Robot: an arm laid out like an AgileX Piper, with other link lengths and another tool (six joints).
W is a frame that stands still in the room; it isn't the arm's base.
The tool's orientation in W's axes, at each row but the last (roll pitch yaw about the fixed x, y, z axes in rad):
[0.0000, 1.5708, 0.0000]
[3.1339, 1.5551, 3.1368]
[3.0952, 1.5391, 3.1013]
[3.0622, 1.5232, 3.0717]
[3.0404, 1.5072, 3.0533]
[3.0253, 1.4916, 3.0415]
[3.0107, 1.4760, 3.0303]
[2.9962, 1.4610, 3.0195]
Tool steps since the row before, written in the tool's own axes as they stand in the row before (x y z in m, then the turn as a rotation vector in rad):
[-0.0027, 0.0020, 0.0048, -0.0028, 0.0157, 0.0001]
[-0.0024, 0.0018, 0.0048, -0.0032, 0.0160, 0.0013]
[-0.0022, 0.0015, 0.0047, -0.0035, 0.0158, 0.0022]
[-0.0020, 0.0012, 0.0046, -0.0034, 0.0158, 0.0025]
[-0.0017, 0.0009, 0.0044, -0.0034, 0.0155, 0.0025]
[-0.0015, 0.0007, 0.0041, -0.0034, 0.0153, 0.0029]
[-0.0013, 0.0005, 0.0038, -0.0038, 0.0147, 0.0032]
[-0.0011, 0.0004, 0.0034, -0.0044, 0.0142, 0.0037]
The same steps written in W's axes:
[0.0048, 0.0020, 0.0027, 0.0001, 0.0157, 0.0028]
[0.0048, 0.0018, 0.0023, 0.0013, 0.0160, 0.0032]
[0.0048, 0.0015, 0.0021, 0.0022, 0.0158, 0.0035]
[0.0047, 0.0012, 0.0018, 0.0025, 0.0158, 0.0033]
[0.0045, 0.0009, 0.0014, 0.0025, 0.0155, 0.0033]
[0.0042, 0.0008, 0.0012, 0.0029, 0.0153, 0.0033]
[0.0039, 0.0006, 0.0009, 0.0033, 0.0147, 0.0037]
[0.0035, 0.0005, 0.0007, 0.0038, 0.0142, 0.0042]

